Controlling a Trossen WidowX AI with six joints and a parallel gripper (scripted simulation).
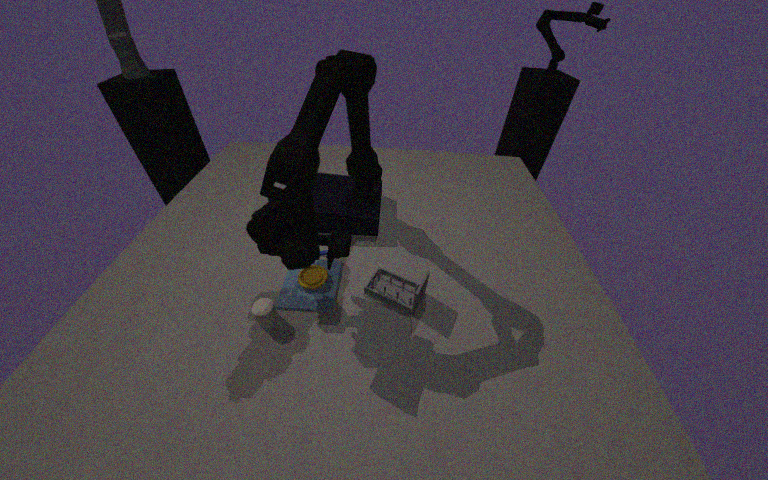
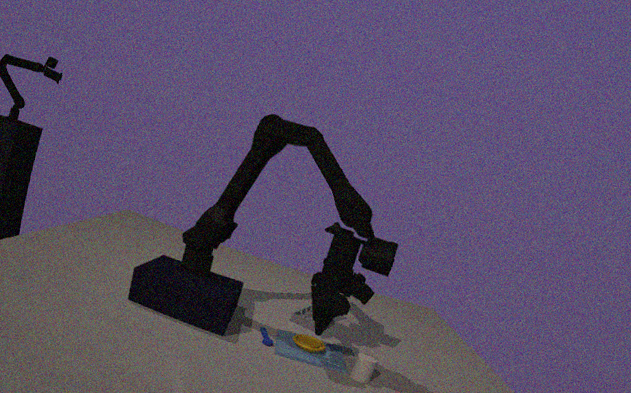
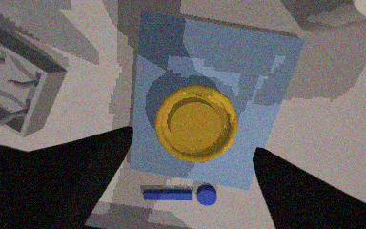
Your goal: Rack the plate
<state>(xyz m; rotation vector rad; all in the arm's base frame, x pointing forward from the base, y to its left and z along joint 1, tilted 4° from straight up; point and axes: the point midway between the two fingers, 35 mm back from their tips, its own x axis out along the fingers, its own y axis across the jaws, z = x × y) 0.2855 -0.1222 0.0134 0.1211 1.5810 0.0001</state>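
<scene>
Now: gripper tip 40 mm above the yellow plate. The rest, counted from my gripper tip: white cup 100 mm ahead, 90 mm to the right, 30 mm below; then grey dish rack 190 mm to the left, 30 mm below, 30 mm ahead; then blue spoon 90 mm behind, 50 mm below.
</scene>
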